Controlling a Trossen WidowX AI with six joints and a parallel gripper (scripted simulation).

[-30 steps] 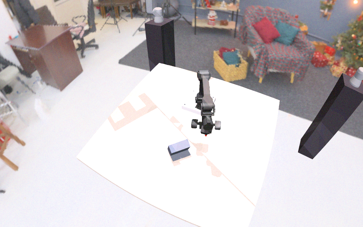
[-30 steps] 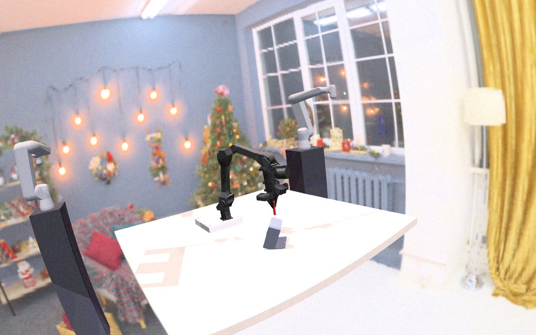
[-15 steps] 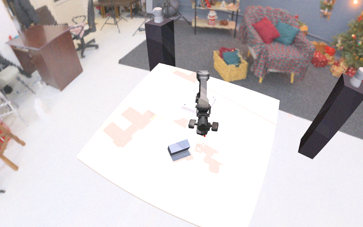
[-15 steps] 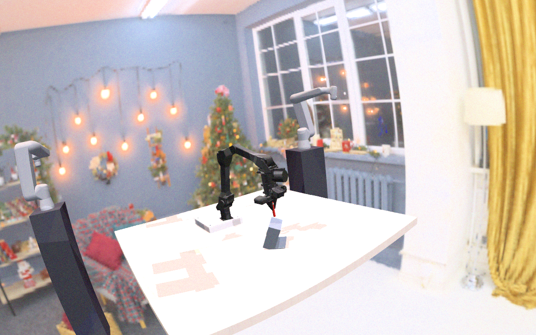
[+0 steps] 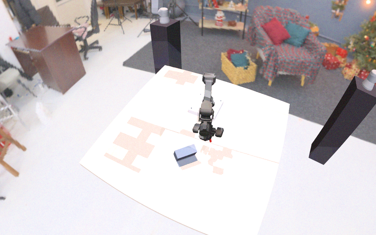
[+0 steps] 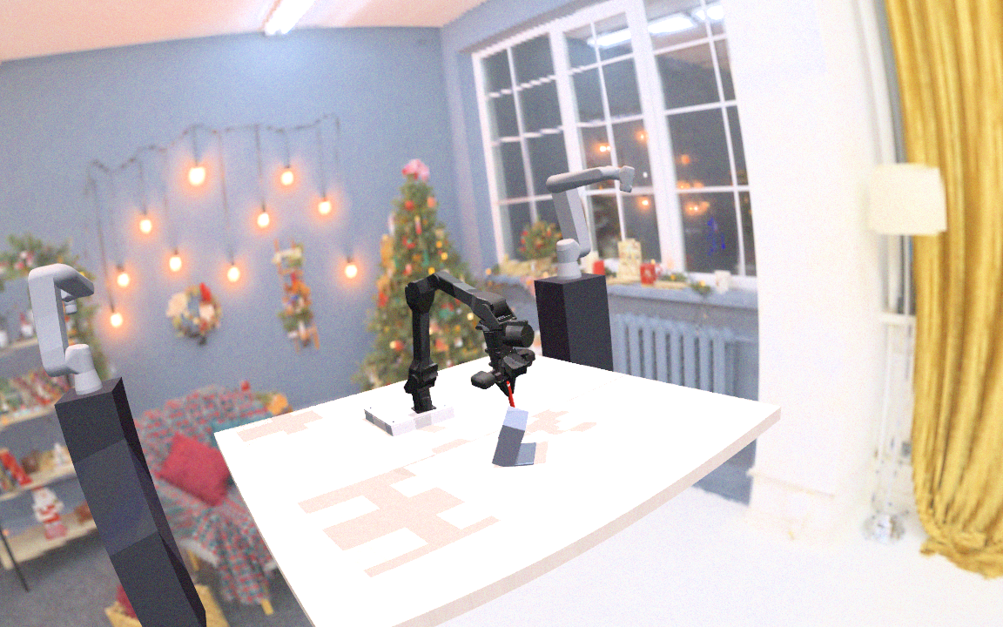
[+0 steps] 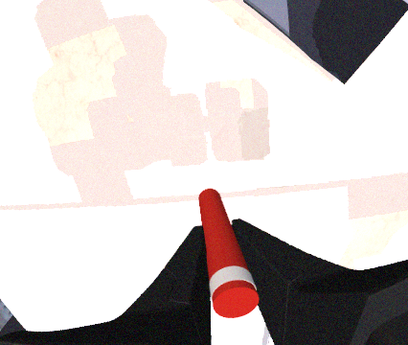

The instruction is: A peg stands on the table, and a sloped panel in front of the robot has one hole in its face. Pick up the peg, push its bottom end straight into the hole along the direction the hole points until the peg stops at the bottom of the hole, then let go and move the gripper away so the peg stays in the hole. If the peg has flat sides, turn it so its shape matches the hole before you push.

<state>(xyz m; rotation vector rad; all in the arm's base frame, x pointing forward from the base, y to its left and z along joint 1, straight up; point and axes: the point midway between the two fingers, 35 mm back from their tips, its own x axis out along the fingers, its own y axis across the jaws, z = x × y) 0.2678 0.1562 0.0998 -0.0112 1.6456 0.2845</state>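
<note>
My gripper tip is 150 mm short of the sloped panel, 90 mm to the left of it and 50 mm above it. From my gripper tip the other things lie so: red peg 20 mm above.
</note>
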